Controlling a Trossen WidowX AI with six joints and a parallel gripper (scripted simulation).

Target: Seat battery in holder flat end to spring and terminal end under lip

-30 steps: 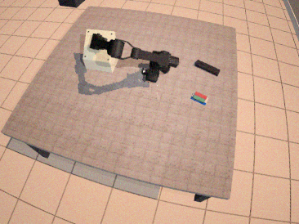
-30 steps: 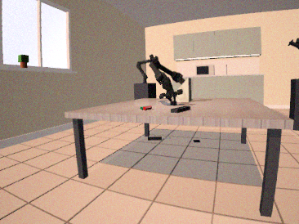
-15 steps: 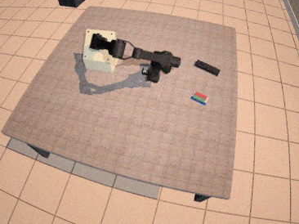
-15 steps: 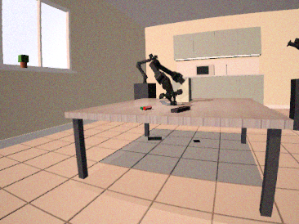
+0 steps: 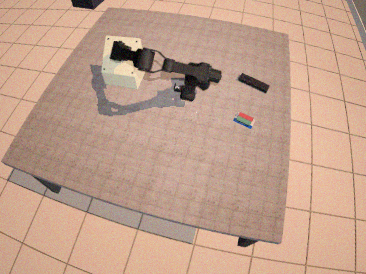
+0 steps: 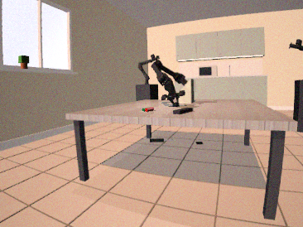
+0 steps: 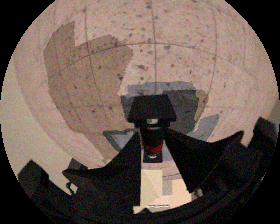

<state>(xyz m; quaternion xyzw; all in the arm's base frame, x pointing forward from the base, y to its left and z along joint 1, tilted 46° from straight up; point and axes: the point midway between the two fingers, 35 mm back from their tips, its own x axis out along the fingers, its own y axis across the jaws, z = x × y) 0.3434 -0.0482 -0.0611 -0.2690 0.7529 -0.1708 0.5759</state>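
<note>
My gripper tip is now 10 mm below the battery.
</note>
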